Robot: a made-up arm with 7 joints. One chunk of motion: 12 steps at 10 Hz.
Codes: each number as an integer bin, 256 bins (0 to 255) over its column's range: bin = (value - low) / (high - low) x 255, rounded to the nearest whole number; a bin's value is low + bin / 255 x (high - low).
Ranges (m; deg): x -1.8..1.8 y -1.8..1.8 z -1.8..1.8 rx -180..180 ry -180..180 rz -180..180
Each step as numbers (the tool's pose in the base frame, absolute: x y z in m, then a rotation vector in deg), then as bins.
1 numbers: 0.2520 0.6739 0.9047 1.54 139.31 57.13
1 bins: 145 175 192 129 226 168
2 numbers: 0.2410 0.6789 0.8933 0.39 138.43 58.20
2 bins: 145 176 191 128 226 169
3 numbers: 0.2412 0.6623 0.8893 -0.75 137.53 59.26
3 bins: 145 174 190 127 225 169
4 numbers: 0.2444 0.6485 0.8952 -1.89 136.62 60.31
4 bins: 145 173 191 126 224 170
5 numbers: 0.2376 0.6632 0.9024 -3.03 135.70 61.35
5 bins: 144 174 191 125 224 171
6 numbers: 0.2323 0.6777 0.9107 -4.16 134.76 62.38
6 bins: 144 176 192 125 223 172
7 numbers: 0.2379 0.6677 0.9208 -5.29 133.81 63.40
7 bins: 144 175 193 124 222 172
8 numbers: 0.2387 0.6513 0.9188 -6.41 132.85 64.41
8 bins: 144 174 193 123 222 173
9 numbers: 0.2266 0.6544 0.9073 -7.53 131.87 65.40
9 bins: 144 174 192 122 221 174
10 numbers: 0.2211 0.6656 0.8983 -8.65 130.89 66.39
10 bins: 143 175 191 121 220 175
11 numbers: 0.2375 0.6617 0.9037 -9.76 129.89 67.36
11 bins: 144 174 192 121 220 175
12 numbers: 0.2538 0.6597 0.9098 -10.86 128.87 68.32
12 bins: 145 174 192 120 219 176
